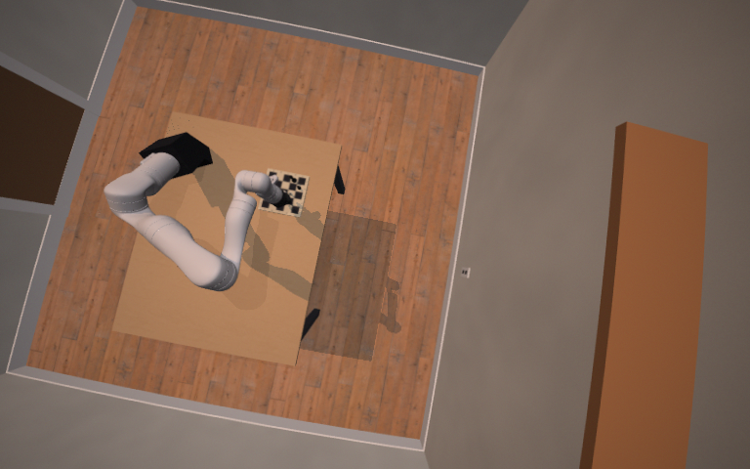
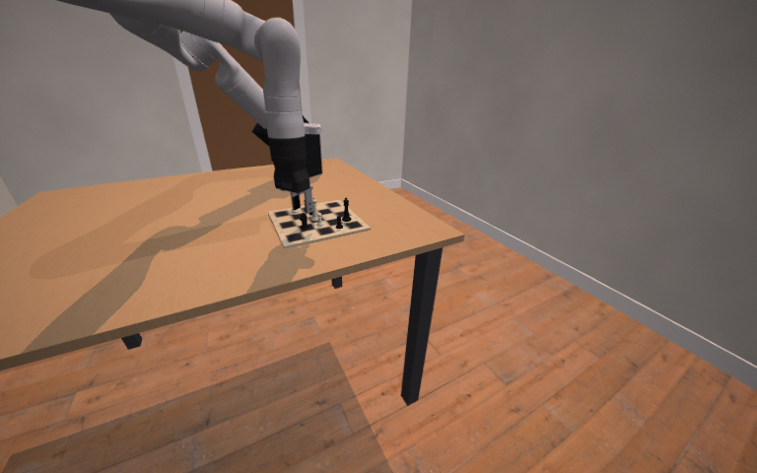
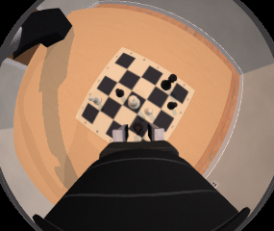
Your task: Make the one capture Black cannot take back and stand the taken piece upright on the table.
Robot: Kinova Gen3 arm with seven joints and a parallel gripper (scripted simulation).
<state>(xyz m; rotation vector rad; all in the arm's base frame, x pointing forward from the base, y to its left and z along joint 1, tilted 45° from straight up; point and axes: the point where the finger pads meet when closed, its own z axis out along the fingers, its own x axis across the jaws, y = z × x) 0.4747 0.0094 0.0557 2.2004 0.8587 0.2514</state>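
Right now the black piece is 5 cm below my hand. The rest, counted from my hand: chessboard 3 cm behind, 4 cm to the left, 7 cm below; then tall white piece 3 cm behind, 4 cm to the left, 3 cm below.
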